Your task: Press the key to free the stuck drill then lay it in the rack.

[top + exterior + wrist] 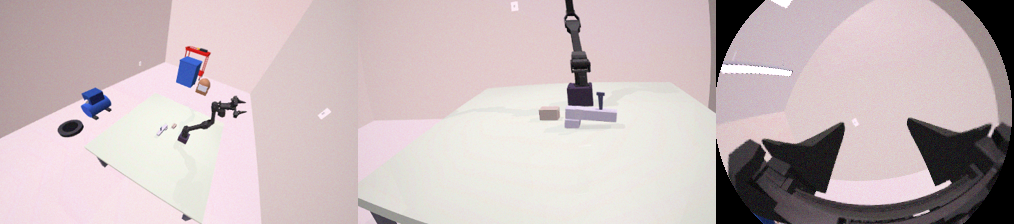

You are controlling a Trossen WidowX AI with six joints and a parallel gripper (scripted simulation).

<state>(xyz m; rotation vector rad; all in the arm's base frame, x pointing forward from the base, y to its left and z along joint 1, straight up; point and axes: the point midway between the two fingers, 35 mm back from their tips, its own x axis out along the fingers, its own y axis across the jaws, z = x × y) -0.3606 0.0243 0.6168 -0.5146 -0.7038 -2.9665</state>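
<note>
My gripper tip is 690 mm short of the dark blue key, 10 mm to the left of it and 630 mm above it. Also, from my gripper tip: rack (560 mm ahead, 180 mm to the right, 690 mm below); drill (670 mm ahead, 60 mm to the right, 670 mm below); lavender block (680 mm ahead, 50 mm to the right, 680 mm below).
</note>
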